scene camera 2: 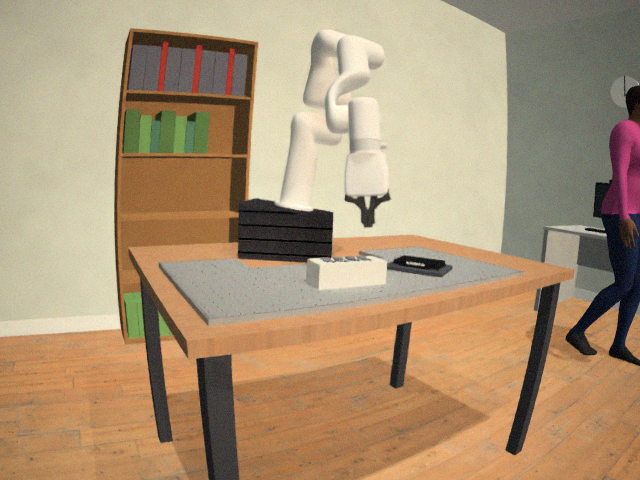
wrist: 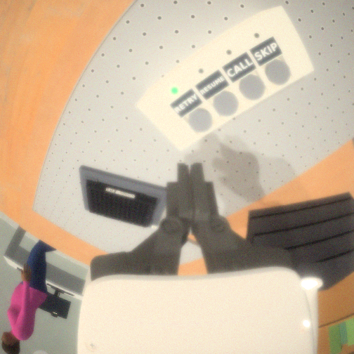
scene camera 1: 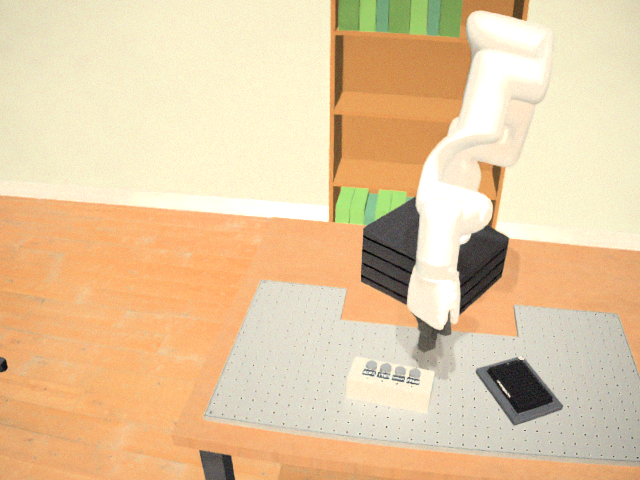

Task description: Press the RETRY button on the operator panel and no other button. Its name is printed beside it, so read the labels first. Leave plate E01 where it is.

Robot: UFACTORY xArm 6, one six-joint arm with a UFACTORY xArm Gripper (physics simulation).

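Seen in the pictures: gripper, between the fingertips: (scene camera 2: 368, 227) (scene camera 1: 426, 348); arm's base, origin of its link: (scene camera 2: 293, 207).
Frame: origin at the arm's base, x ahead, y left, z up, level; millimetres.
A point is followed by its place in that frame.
Note:
The cream operator panel (scene camera 1: 390, 396) @(x 501, y 1, z -103 mm) (scene camera 2: 351, 274) @(x 502, y -13, z -103 mm) (wrist: 159, 117) has four grey round buttons. In the wrist view the labels read RETRY, RESUME, CALL and SKIP. The RETRY button (wrist: 200, 120) (scene camera 1: 414, 372) @(x 446, y 33, z -75 mm) is at the end nearest the black plate, and a green light (wrist: 174, 90) glows beside its label (wrist: 185, 103). The other three lamp spots are dark. My gripper (scene camera 1: 426, 349) @(x 442, y 50, z -8 mm) (scene camera 2: 367, 225) @(x 442, y 50, z -8 mm) (wrist: 187, 177) is shut and empty, raised above and behind the panel, touching no button. A black plate (scene camera 1: 522, 387) @(x 382, y 255, z -108 mm) (scene camera 2: 418, 261) @(x 386, y 234, z -105 mm) (wrist: 119, 207) lies in a grey tray; its label is too blurred to read.
The perforated grey mat (scene camera 1: 279, 351) @(x 433, y -273, z -131 mm) (scene camera 2: 222, 297) @(x 540, y -296, z -131 mm) (wrist: 75, 135) lies under the panel and tray. The black stepped base block (scene camera 1: 387, 258) @(x 128, y -118, z -34 mm) (scene camera 2: 284, 235) @(x 148, y -67, z -69 mm) (wrist: 305, 240) stands behind. A bookshelf (scene camera 2: 124, 180) is at the wall, and a person (scene camera 2: 622, 170) (wrist: 22, 310) is beyond the table.

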